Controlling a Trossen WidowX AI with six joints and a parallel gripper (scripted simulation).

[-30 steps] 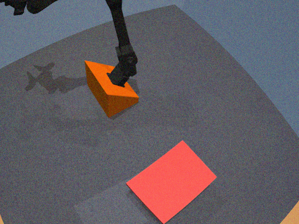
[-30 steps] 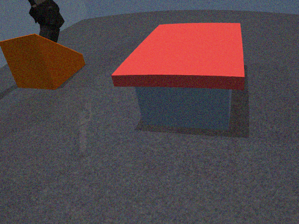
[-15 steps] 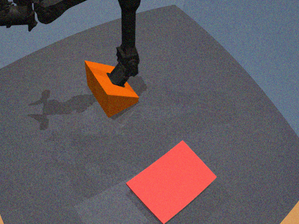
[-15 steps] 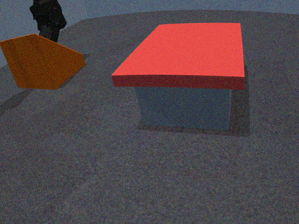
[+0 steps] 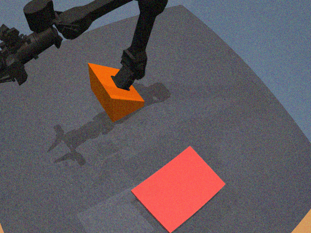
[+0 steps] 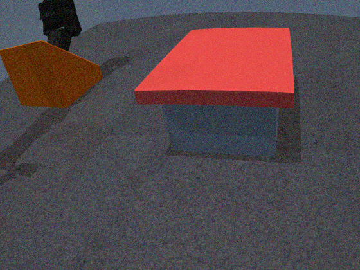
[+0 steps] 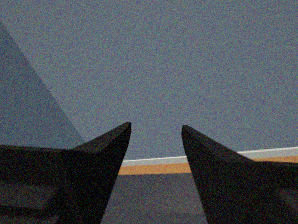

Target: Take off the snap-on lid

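Now: gripper tip 350 mm short of the red lid, 400 mm to the right of it and 330 mm above it. The rest, counted from my gripper tip: pale blue storage box 350 mm ahead, 400 mm to the left, 370 mm below.
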